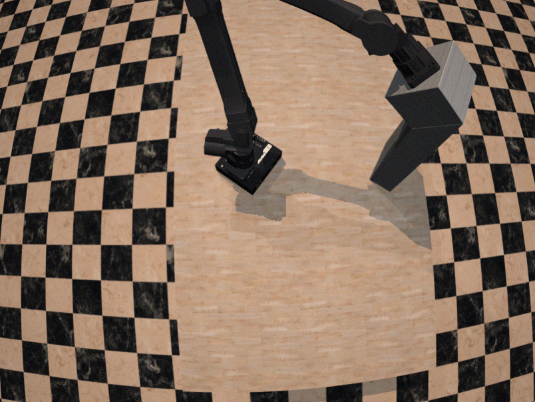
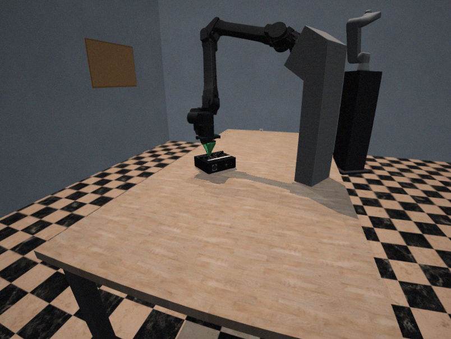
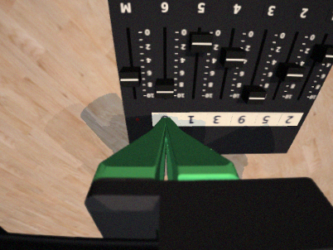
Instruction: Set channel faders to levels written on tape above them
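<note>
The channel 6 fader cap lies 10 mm ahead of my hand, 20 mm to the right of it and 20 mm below it. The rest, counted from my hand: master fader cap 40 mm ahead, 20 mm to the right, 20 mm below; channel 4 fader cap 20 mm behind, 60 mm to the right, 20 mm below; channel 5 fader cap 10 mm ahead, 60 mm to the right, 20 mm below.
</note>
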